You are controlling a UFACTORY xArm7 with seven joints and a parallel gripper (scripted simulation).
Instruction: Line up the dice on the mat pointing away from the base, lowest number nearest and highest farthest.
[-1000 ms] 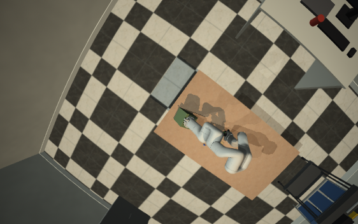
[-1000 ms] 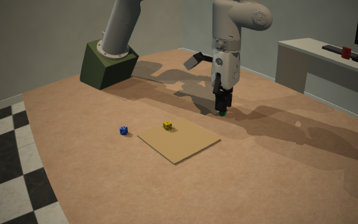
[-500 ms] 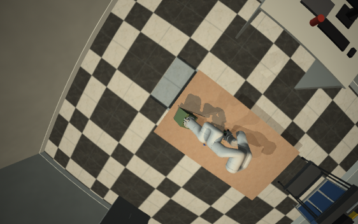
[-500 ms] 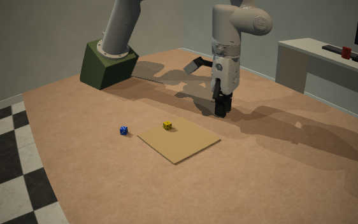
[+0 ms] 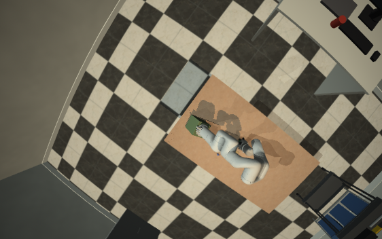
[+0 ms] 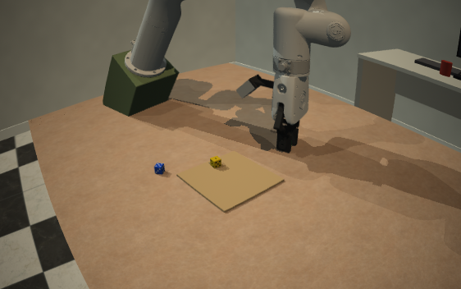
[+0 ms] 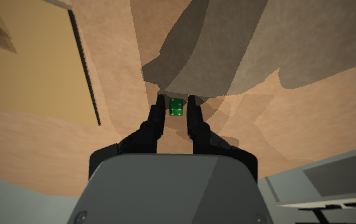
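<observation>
My hand is 1 cm above the green die. The rest, counted from my hand: tan mat 17 cm to the right, 2 cm below; blue die 25 cm to the right, 11 cm behind, 1 cm below; yellow die 16 cm to the right, 5 cm behind, 1 cm below.
</observation>
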